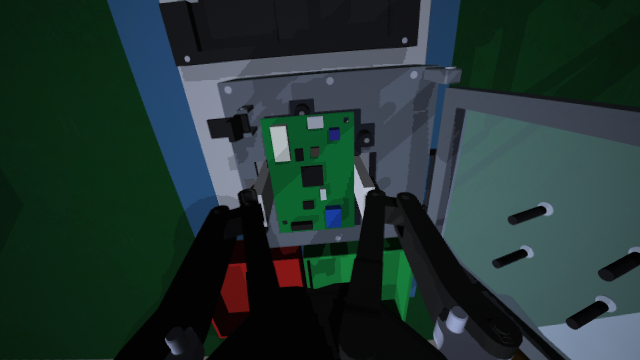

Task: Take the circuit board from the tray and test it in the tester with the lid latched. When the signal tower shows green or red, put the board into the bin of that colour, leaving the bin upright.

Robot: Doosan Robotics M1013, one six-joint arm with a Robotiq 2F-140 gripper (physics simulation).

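Places are measured from the arm's base along level axes (x back, y right, z up), in centimetres.
Pixels of known places: gripper, fingertip midpoint: [312,170].
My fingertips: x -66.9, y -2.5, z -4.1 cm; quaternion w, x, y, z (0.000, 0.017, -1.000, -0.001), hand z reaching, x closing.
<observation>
Behind a point stands the place of what it marks.
The green circuit board [337,165] {x -69.0, y -3.9, z -1.8 cm} is between the fingertips of my gripper [312,170] {x -66.9, y -2.5, z -4.1 cm}, which is shut on its two long sides. The board is over the grey tester bed [400,110] {x -74.7, y -7.8, z -4.1 cm}; whether it touches the bed I cannot tell. The tester's lid [540,175] {x -79.4, y -6.2, z 5.9 cm} stands open on the right, with black pins on its clear panel. A black latch [227,127] {x -61.2, y -8.0, z 0.4 cm} is at the left edge of the bed. Parts of the red bin [290,272] {x -62.8, y 17.0, z -9.5 cm} and the green bin [330,270] {x -69.0, y 17.0, z -9.5 cm} show below the bed, partly hidden by my fingers. The signal tower does not show.
A black tray-like panel [300,25] {x -66.3, y -14.7, z -7.3 cm} with recesses lies beyond the tester bed at the top. Dark locating blocks [367,136] {x -71.4, y -6.2, z -2.0 cm} stand at the board's far and right edges. The open lid's frame [545,109] {x -78.2, y -9.7, z 5.8 cm} rises close to my right finger. A blue strip [150,100] {x -49.9, y -8.7, z -9.9 cm} runs along the left.
</observation>
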